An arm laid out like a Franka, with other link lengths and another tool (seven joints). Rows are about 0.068 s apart.
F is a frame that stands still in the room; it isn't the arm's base.
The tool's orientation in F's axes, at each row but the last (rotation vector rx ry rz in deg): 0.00 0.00 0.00; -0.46 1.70 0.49; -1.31 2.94 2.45; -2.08 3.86 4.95; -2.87 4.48 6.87; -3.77 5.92 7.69; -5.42 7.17 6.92; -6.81 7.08 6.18; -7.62 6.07 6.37; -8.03 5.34 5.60; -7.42 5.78 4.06
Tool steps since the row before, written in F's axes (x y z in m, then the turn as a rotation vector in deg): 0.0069 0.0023 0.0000 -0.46 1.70 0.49; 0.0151 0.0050 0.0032 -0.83 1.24 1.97; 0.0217 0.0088 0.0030 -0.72 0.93 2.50; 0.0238 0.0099 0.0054 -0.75 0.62 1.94; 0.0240 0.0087 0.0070 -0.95 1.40 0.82; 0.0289 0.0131 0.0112 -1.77 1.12 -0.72; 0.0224 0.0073 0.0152 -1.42 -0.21 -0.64; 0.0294 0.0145 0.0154 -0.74 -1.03 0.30; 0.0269 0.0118 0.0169 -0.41 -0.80 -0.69; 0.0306 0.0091 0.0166 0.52 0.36 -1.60; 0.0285 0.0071 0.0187 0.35 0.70 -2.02
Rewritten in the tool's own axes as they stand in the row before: 0.0069 0.0023 0.0000 -0.46 1.70 0.49; 0.0150 0.0048 0.0037 -0.88 1.23 1.95; 0.0219 0.0078 0.0043 -0.81 0.91 2.48; 0.0241 0.0076 0.0073 -0.83 0.62 1.91; 0.0242 0.0054 0.0092 -0.84 1.47 0.82; 0.0290 0.0083 0.0149 -1.52 1.39 -0.81; 0.0209 0.0031 0.0184 -1.34 0.03 -0.82; 0.0285 0.0092 0.0204 -0.87 -0.97 0.08; 0.0259 0.0063 0.0209 -0.41 -0.65 -0.83; 0.0295 0.0036 0.0203 0.71 0.52 -1.48; 0.0268 0.0025 0.0221 0.60 0.92 -1.87
